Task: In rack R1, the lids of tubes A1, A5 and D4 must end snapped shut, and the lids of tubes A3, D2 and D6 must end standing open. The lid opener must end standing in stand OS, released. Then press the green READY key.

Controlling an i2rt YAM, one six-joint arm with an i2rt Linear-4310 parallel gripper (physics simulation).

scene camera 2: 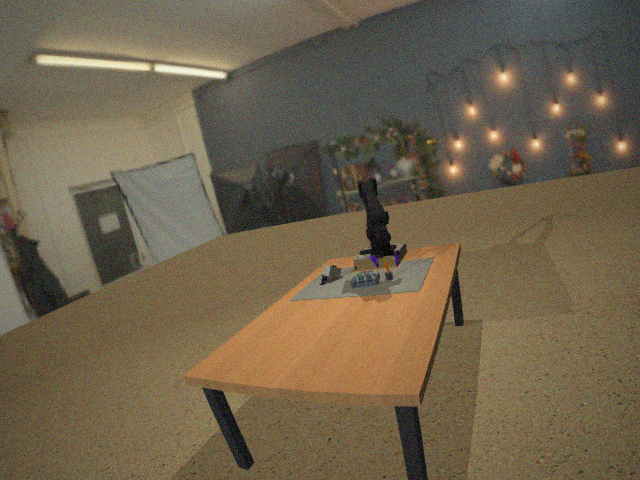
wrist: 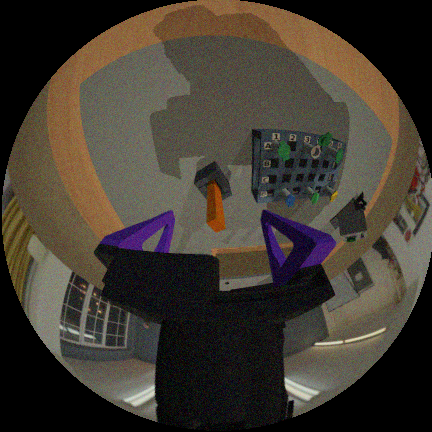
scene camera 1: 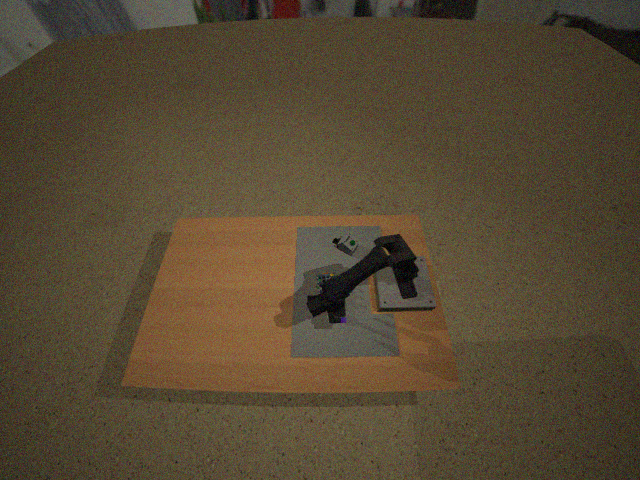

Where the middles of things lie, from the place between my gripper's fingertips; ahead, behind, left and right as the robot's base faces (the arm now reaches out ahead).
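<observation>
Orange-handled tool (wrist: 214, 211): my hand 20 mm short of it, 10 mm above it. Grey box with green button (wrist: 351, 221): from my hand 100 mm behind, 320 mm to the right, 10 mm below.
</observation>
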